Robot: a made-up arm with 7 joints.
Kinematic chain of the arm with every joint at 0, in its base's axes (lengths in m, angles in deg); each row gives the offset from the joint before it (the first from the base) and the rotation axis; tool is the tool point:
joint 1: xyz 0 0 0.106 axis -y
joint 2: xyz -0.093 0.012 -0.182 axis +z
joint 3: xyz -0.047 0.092 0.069 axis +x
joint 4: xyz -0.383 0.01 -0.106 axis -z
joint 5: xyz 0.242 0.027 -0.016 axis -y
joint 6: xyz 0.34 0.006 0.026 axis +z
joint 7: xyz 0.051 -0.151 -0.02 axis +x
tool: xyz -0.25 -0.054 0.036
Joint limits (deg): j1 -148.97..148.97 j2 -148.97..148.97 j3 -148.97..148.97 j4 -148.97..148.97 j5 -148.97..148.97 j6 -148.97..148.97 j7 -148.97..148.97
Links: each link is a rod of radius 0.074 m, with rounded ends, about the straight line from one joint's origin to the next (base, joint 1, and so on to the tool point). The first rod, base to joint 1, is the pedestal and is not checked.
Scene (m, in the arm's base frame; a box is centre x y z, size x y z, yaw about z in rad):
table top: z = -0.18
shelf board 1: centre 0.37 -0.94 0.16 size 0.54 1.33 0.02 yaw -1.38
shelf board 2: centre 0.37 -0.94 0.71 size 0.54 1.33 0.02 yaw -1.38
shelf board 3: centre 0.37 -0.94 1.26 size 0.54 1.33 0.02 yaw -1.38
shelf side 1: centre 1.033 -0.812 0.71 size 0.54 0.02 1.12 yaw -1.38
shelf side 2: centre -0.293 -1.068 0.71 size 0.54 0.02 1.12 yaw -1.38
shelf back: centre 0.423 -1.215 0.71 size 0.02 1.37 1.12 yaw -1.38
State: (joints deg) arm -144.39 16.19 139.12 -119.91 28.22 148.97 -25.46
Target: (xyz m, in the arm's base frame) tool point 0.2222 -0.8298 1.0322
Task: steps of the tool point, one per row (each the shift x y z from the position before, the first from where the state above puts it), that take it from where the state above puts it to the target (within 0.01 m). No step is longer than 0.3 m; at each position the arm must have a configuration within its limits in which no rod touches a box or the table.
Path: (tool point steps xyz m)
1: -0.0119 0.1597 -0.0004
2: -0.0486 0.1536 0.0005
3: -0.0934 -0.0412 0.2286
4: -0.1721 -0.0305 0.1964
5: -0.2320 -0.0144 0.1389
6: 0.0250 -0.1177 0.0155
7: 0.0204 -0.1107 0.0005
8: 0.0184 -0.1014 -0.0160

